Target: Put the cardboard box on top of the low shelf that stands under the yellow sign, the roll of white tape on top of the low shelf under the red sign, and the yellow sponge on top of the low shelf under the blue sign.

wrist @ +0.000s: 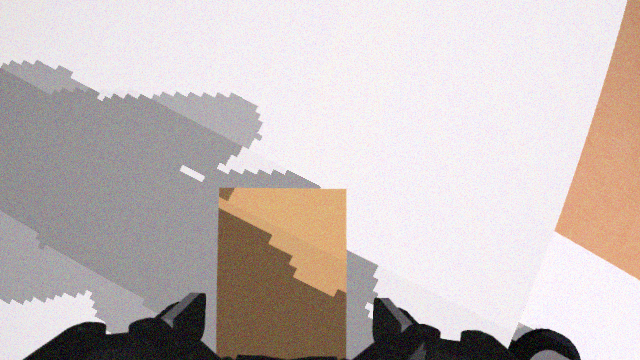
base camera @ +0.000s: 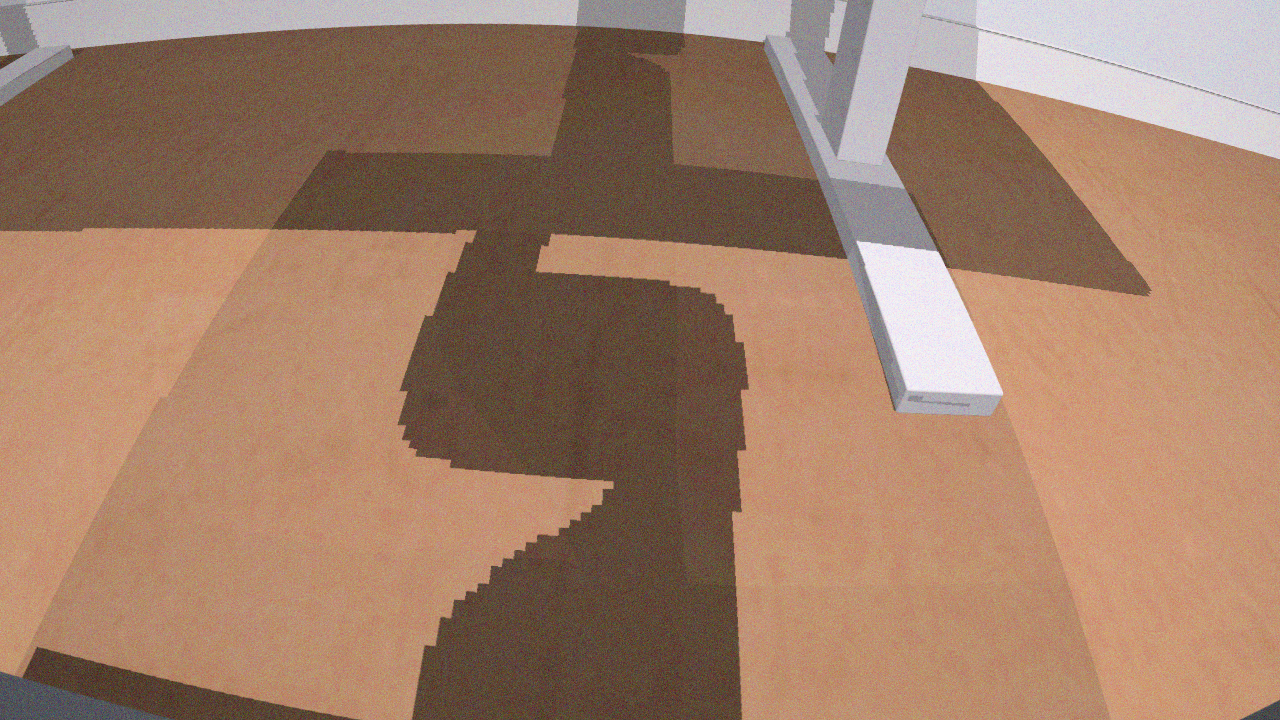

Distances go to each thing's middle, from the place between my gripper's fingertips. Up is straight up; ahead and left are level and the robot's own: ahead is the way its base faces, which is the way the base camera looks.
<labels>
My hand is 10 mm to the left of the cardboard box (wrist: 282, 252), 10 mm below it and 10 mm short of it.
</labels>
